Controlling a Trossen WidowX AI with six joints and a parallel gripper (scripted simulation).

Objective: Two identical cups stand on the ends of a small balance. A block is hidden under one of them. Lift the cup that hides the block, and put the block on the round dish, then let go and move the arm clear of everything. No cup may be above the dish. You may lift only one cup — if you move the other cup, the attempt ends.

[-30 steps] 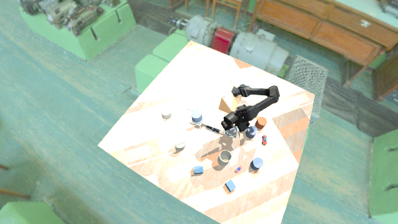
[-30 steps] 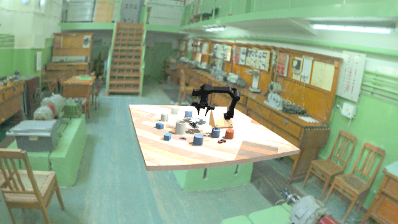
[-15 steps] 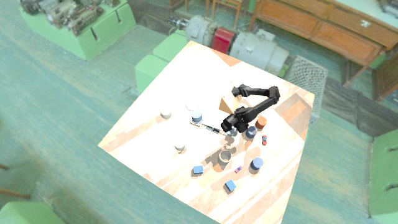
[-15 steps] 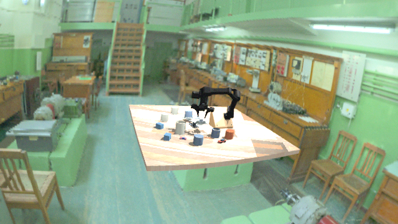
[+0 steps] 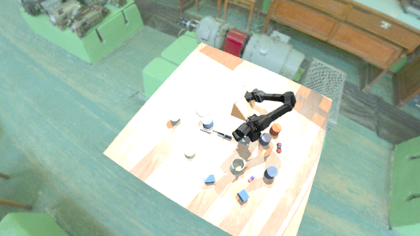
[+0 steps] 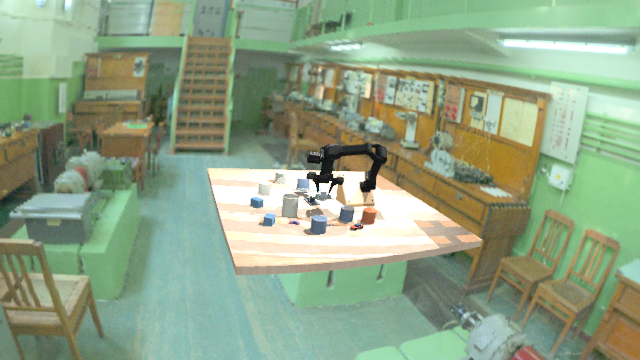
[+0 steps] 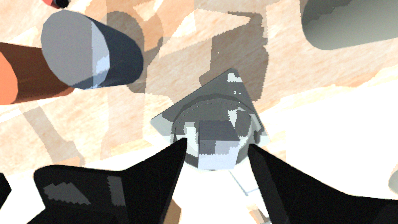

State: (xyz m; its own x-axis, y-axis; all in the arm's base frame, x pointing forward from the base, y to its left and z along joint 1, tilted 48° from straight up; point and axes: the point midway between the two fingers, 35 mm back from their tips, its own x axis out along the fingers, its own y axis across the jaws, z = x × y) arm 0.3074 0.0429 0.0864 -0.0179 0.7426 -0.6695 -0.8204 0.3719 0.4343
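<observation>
Right now the round dish is 10 cm behind my gripper tip, 34 cm to the right of it and 9 cm below it. Also, from my gripper tip: beige cup: 19 cm ahead, 4 cm to the left, 5 cm below; balance beam: 12 cm to the right, 5 cm below; red toy car: 8 cm behind, 25 cm to the left, 8 cm below.
</observation>
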